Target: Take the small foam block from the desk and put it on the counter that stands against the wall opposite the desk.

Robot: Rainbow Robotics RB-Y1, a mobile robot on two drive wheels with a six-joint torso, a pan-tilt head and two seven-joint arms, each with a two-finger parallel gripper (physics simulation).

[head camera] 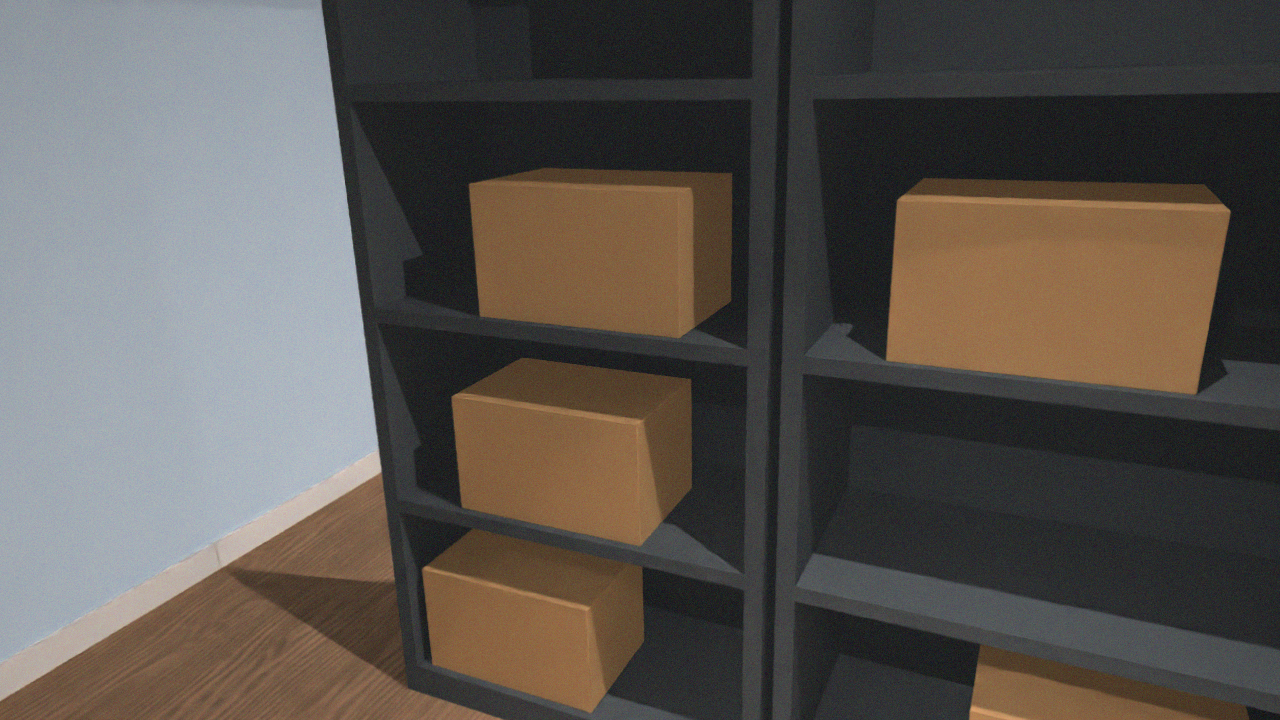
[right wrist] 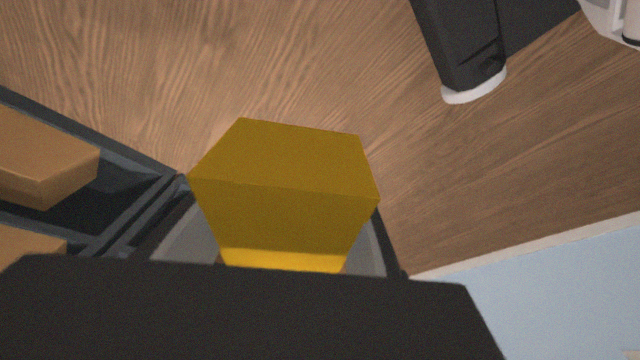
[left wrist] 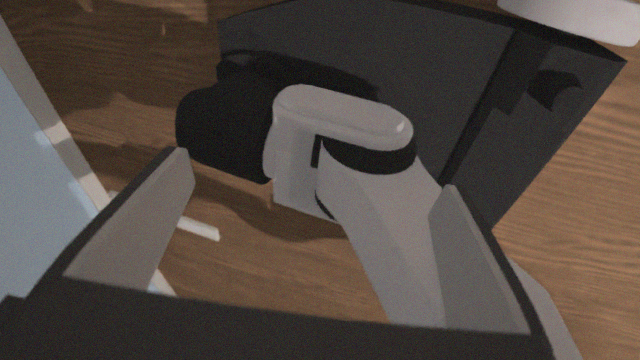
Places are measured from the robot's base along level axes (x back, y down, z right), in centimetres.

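Pixels of known places: left gripper, fingertip midpoint: (left wrist: 315,183); right gripper, fingertip midpoint: (right wrist: 296,175).
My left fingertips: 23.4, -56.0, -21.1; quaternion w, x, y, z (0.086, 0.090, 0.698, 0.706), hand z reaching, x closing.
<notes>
Behind a point stands the place of what it marks, as x, y, z.
A yellow foam block (right wrist: 285,190) {-37.2, -87.5, 25.6} shows in the right wrist view, held between the fingers of my right gripper (right wrist: 296,175) {-39.2, -83.7, 23.8}, which is shut on it above the wooden floor. The inner faces of the fingers show on both sides of the block, and the tips are hidden behind it. My left gripper (left wrist: 315,183) {23.4, -56.0, -21.1} is open, with its fingers wide apart and nothing between them; a part of my own arm and dark base show beyond it. The desk and the counter do not show in the views.
In the head view a dark shelf unit (head camera: 765,447) {-145.7, -80.8, -57.9} with several cardboard boxes (head camera: 581,255) {-144.8, -113.5, -95.4} stands in front of me. A light blue wall (head camera: 179,268) {-160.8, -94.6, -243.7} is to its left, with wooden floor (head camera: 268,626) {-140.5, -0.1, -202.6} at its foot. The shelf unit is also at the left of the right wrist view.
</notes>
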